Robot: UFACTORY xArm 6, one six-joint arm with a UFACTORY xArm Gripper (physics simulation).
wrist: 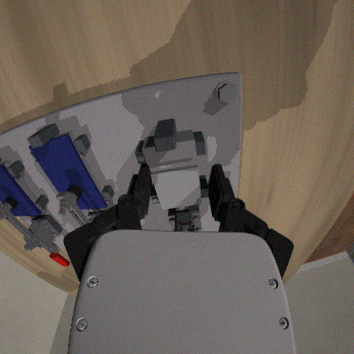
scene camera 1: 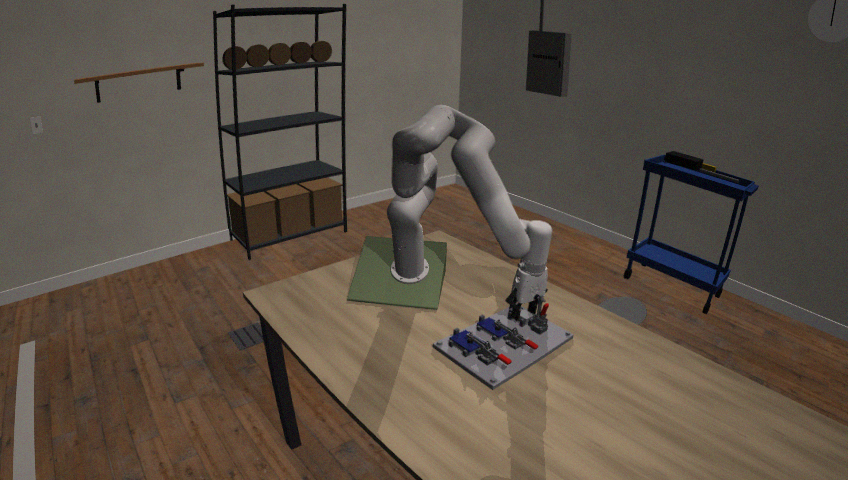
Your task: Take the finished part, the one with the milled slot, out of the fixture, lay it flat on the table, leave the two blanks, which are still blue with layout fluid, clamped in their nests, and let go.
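Places are measured from the arm's base along level axes (x ahead, y left, z up), in centimetres.
Where they show: gripper, fingertip midpoint: [wrist: 180, 173] [scene camera 1: 523, 315]; arm's base, link origin: [scene camera 1: 409, 269].
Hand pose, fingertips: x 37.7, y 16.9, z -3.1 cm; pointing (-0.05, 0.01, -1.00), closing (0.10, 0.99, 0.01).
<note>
Things, the pixels of their top centre, and the offset from my fingertips. "*": a spot on its surface instead. Level surfaces: height alone.
- finished part, top centre: [wrist: 174, 180] [scene camera 1: 521, 311] dy -0.5, dx -0.4, dz +1.4 cm
- nest's clamp, surface spot: [wrist: 185, 218] [scene camera 1: 538, 324] * dy +0.4, dx +6.4, dz +0.2 cm
- grey fixture plate, top centre: [wrist: 95, 203] [scene camera 1: 506, 339] dy -10.9, dx +5.1, dz -1.4 cm
- dark stop block, top centre: [wrist: 164, 144] dy -0.9, dx -4.4, dz +2.4 cm
- bolt head, surface spot: [wrist: 226, 92] * dy +3.8, dx -7.0, dz -0.7 cm
- wooden table, surface height: dz -2.9 cm
The finished part [wrist: 176, 188], pale grey with a slot across it, lies between my fingers at the fixture's third nest; its lift above the nest is hard to judge. My gripper [scene camera 1: 523, 314] [wrist: 180, 173] points down and is shut on it, one finger at each side. In the scene view the fingers hide the part. That nest's clamp [scene camera 1: 539, 324] [wrist: 185, 218] has its red handle [scene camera 1: 544, 309] upright. Two blue blanks [scene camera 1: 492, 327] [scene camera 1: 464, 340] [wrist: 72, 170] [wrist: 17, 192] sit in their nests under toggle clamps on the grey fixture plate [scene camera 1: 550, 339] [wrist: 107, 120].
A dark stop block [wrist: 165, 134] stands at the slotted part's far end. A bolt head [wrist: 226, 92] stands near the plate's corner. The wooden table [scene camera 1: 642, 404] extends around the fixture. The arm's green base plate [scene camera 1: 374, 288] lies behind left; a blue cart [scene camera 1: 678, 267] stands beyond the table.
</note>
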